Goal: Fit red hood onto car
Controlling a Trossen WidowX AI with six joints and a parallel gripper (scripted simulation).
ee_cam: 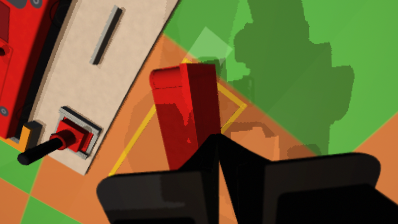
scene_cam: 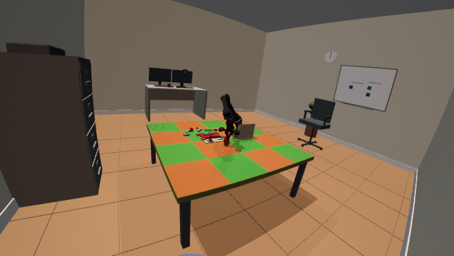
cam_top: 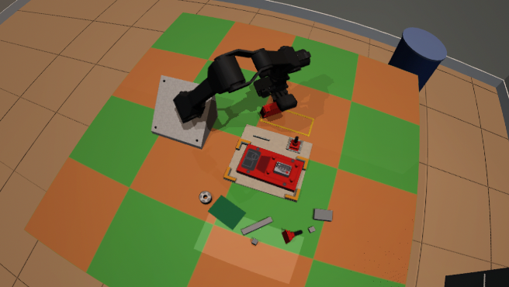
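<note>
Right now the red hood is 1 cm to the right of my gripper tip and 1 cm below it. Round my gripper tip: grey engine block (11 cm ahead, 23 cm to the right, 3 cm below); grey bar (11 cm ahead, 43 cm to the right, 5 cm below); dark green plate (42 cm to the right, 5 cm below).
</note>
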